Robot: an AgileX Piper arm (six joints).
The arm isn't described. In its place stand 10 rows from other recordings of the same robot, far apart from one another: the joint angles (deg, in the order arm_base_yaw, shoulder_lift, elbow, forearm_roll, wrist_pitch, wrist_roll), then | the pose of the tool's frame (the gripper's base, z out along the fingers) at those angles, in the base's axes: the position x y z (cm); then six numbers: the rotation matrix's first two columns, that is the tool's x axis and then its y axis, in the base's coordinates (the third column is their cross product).
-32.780, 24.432, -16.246, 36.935, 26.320, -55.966 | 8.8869, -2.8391, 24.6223, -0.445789, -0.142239, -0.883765, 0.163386, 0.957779, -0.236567
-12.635, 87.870, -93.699, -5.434, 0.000, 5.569 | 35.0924, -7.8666, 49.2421, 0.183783, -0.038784, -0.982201, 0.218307, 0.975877, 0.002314
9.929, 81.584, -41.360, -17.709, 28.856, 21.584 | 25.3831, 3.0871, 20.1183, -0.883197, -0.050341, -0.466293, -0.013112, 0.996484, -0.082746
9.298, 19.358, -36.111, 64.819, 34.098, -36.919 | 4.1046, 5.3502, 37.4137, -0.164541, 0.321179, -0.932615, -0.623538, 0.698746, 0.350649
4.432, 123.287, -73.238, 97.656, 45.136, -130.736 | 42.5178, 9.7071, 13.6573, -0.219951, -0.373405, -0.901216, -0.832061, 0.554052, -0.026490
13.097, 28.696, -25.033, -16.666, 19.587, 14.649 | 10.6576, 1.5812, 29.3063, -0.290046, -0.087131, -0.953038, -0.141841, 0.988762, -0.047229
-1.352, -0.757, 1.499, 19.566, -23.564, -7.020 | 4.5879, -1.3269, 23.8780, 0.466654, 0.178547, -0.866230, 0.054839, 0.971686, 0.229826
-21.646, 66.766, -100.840, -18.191, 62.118, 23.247 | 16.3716, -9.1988, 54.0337, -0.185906, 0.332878, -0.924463, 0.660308, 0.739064, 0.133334
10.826, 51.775, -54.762, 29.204, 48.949, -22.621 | 15.9084, 6.4512, 37.4320, -0.571804, -0.150031, -0.806555, -0.487988, 0.852501, 0.187379
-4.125, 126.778, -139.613, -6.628, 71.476, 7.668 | 48.3774, -4.4875, 35.1046, -0.785105, 0.153070, -0.600149, 0.213371, 0.976508, -0.030067
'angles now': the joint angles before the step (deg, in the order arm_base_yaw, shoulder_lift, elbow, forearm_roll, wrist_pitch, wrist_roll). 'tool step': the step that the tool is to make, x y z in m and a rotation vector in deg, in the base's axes. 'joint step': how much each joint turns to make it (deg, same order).
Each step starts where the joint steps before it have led.
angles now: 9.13 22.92 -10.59 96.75 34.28 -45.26
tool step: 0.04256 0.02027 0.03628 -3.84 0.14 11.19
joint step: 0.00 18.70 -11.86 0.00 10.95 -7.52
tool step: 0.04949 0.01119 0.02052 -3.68 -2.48 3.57
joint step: 0.00 13.88 -10.39 -0.10 2.94 -6.93
